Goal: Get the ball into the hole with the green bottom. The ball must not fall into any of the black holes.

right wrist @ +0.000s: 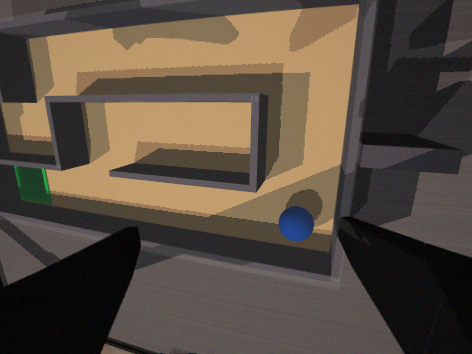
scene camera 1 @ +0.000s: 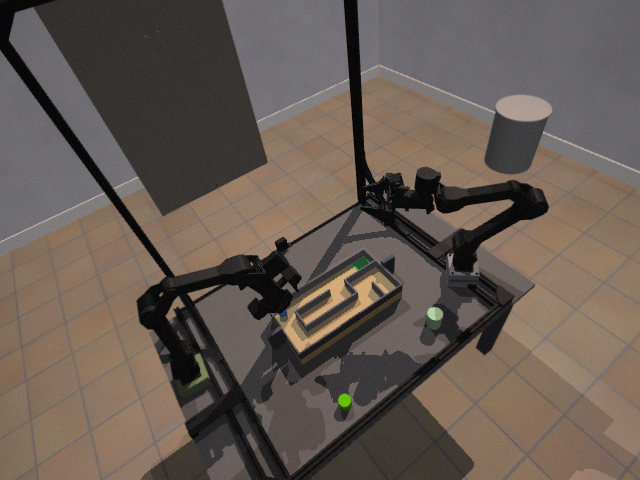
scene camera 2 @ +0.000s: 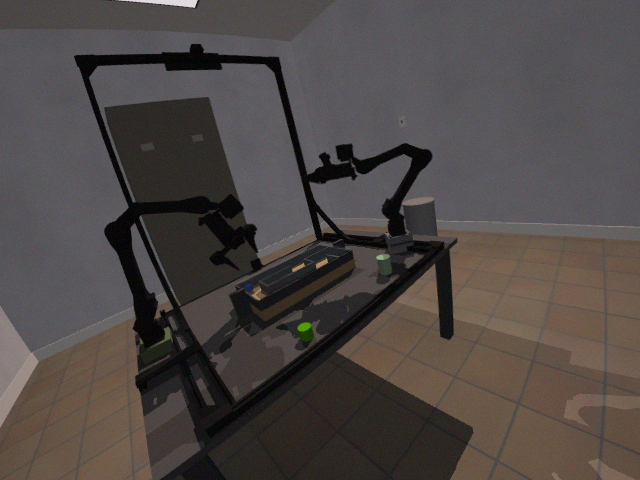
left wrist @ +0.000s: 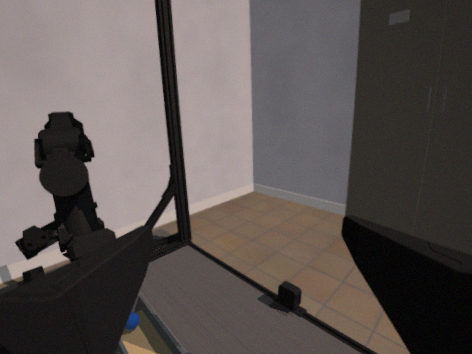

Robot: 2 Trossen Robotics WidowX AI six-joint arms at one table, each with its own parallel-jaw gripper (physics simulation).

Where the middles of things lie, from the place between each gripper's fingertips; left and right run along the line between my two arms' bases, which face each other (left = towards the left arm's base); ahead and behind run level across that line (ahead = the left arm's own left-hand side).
Scene:
The tan maze box (scene camera 1: 332,304) is 16 cm to the left of my right hand, 12 cm below it and 2 cm behind it.
Right now my left hand is 100 mm short of the tan maze box, 160 mm to the left of it and 350 mm above it.

